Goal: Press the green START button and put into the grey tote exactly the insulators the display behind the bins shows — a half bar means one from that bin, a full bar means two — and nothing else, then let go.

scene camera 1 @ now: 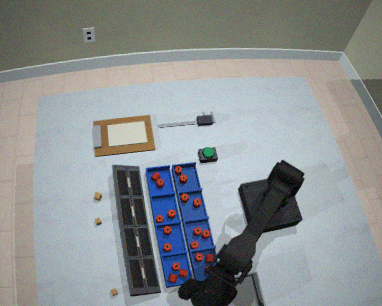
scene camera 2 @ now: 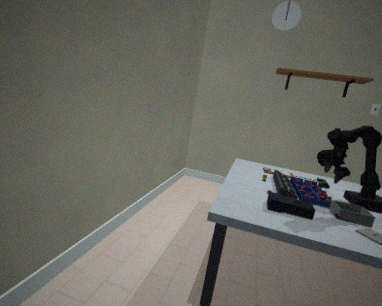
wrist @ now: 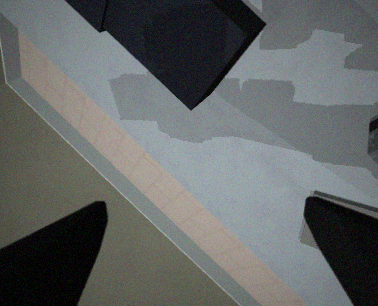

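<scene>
The green START button [scene camera 1: 208,152] stands on a dark base beyond the bins. Blue bins [scene camera 1: 160,195] [scene camera 2: 322,202] stand in two rows of four, holding orange-red ring-like insulators [scene camera 1: 167,247] and darker red blocks [scene camera 1: 173,277]. The dark grey display [scene camera 1: 150,290] [scene camera 2: 284,184] lies along the bins; pale marks show down its middle, but half or full bars cannot be told. The grey tote [scene camera 1: 257,287] [scene camera 2: 352,214] is mostly hidden by the arm in scene camera 1; its contents cannot be seen. My gripper [scene camera 2: 332,174] [wrist: 206,208] is open and empty, high above the table.
A long black box [scene camera 2: 290,206] [wrist: 175,55] stands near the table edge. A brown clipboard [scene camera 1: 152,142] and a caliper-like tool [scene camera 1: 205,119] lie at the far side. Small tan cubes [scene camera 1: 98,196] [scene camera 1: 114,291] lie beside the display. A flat pale item [scene camera 2: 370,235] lies near the tote.
</scene>
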